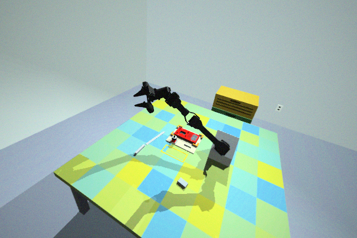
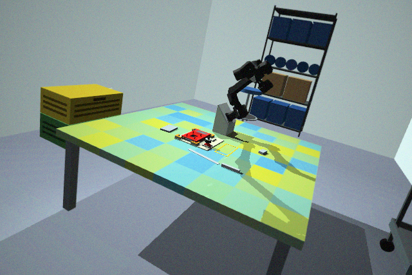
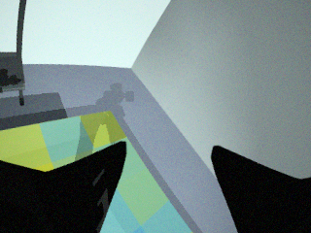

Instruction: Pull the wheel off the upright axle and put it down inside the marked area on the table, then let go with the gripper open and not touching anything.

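Now: the wheel 16 cm behind my gripper tip, 28 cm to the right of it and 40 cm below it. Also, from my gripper tip: white rod (1 cm behind, 22 cm to the right, 44 cm below); then grey block (39 cm behind, 43 cm below).
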